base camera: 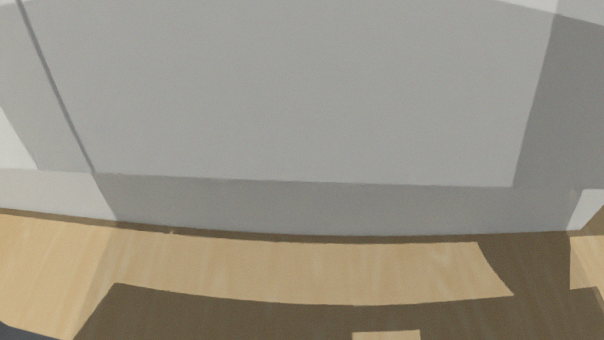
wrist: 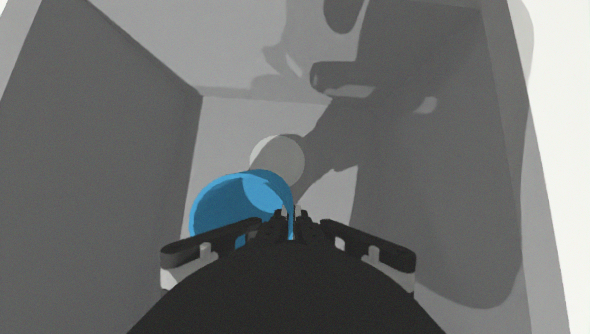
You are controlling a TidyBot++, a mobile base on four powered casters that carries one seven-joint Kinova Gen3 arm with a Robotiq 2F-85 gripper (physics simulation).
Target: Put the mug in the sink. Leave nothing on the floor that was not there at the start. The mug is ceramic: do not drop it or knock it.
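Frame: origin at the arm's base, x ahead, y left, z up, level; centimetres.
Seen in the pictures: gripper, fingertip midpoint: (wrist: pixel 290 214).
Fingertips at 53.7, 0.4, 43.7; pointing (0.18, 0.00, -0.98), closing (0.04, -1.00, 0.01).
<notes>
Offsets run from my fingertips to a thing's middle, as dx, dy, dz. "spot": to the spot under its first point. Level surfaces: height alone.
The blue mug @(-1.2, +5.5, -1.0) (wrist: pixel 220 210) is in the lower middle of the wrist view, with its open mouth facing the camera. My gripper (wrist: pixel 290 214) is shut on the right side of the mug's wall, at the rim. The mug is inside the outline of the grey sink (wrist: pixel 100 150), near the round drain (wrist: pixel 286 157), and covers the drain's lower left edge. The mug's base is hidden, so I cannot tell whether it touches the sink bottom. The mug and the gripper do not show in the base camera view.
The sink's right wall (wrist: pixel 450 200) and its pale outer rim stand to the right of the gripper. In the base camera view, a grey cabinet front @(spot: -25.3, -0.2, -60.9) (base camera: pixel 300 100) stands close ahead, above the wooden floor @(dz -83.4) (base camera: pixel 300 270), where dark shadows lie.
</notes>
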